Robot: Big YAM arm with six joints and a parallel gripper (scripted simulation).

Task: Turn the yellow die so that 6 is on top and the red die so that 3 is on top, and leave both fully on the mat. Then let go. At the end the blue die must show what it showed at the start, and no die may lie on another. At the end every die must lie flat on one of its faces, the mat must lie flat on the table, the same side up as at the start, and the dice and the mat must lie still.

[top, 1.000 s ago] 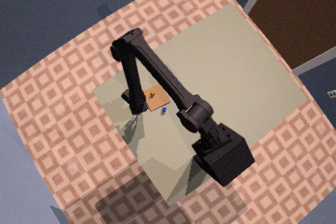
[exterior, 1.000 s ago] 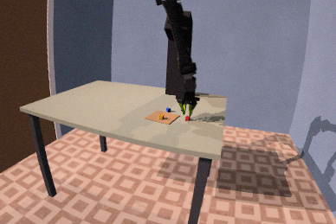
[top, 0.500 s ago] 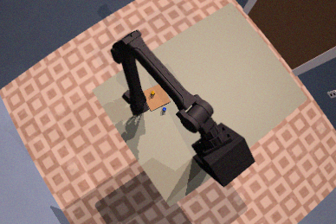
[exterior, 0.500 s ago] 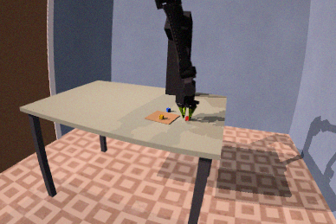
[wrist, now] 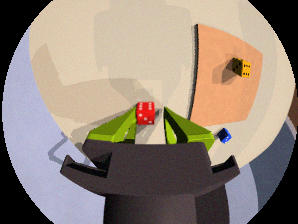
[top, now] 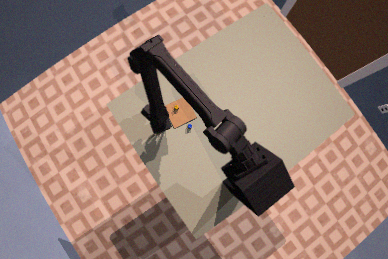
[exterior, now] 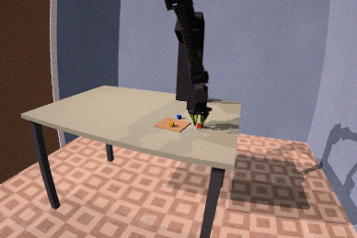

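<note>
Now: the red die 1 cm to the left of my hand. Also, from my hand: yellow die 9 cm ahead, 10 cm to the right; blue die 3 cm behind, 15 cm to the right; orange mat 6 cm ahead, 11 cm to the right, 1 cm below.
</note>
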